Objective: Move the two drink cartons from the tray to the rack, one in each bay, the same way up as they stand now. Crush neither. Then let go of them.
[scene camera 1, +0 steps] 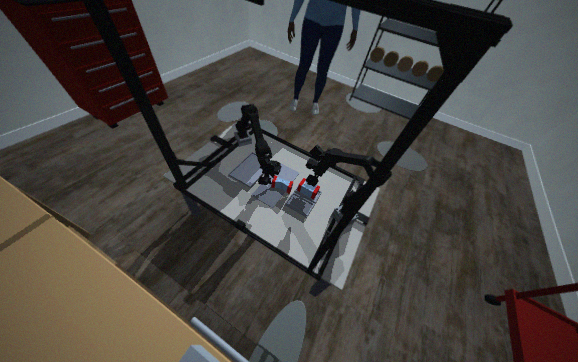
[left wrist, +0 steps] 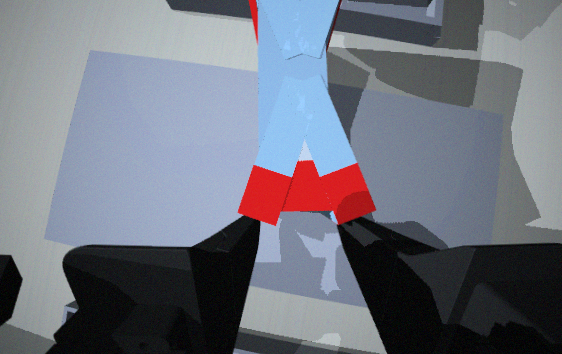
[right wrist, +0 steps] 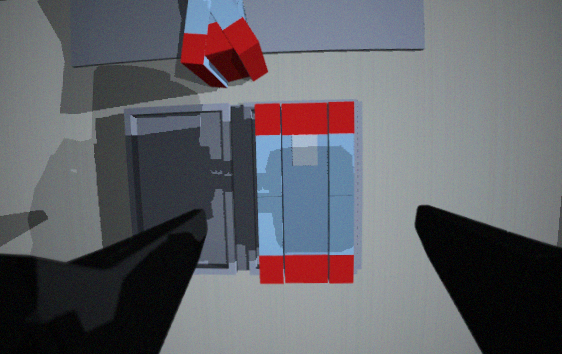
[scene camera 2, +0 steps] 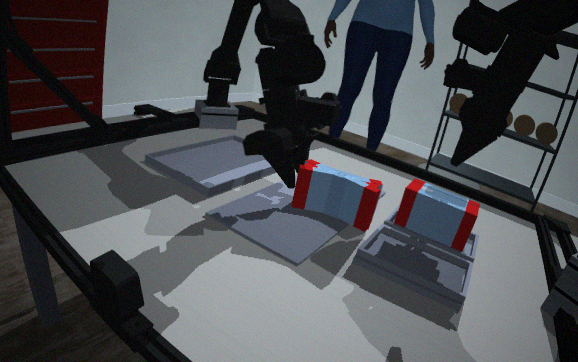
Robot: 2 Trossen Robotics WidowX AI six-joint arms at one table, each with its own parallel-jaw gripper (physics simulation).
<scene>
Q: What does my right gripper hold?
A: Nothing.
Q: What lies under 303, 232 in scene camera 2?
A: A flat grey mat.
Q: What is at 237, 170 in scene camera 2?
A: A grey tray.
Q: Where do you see a flat grey mat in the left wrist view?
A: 159, 152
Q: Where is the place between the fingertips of my right gripper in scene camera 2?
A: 456, 159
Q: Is my right gripper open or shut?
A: Open.
</scene>
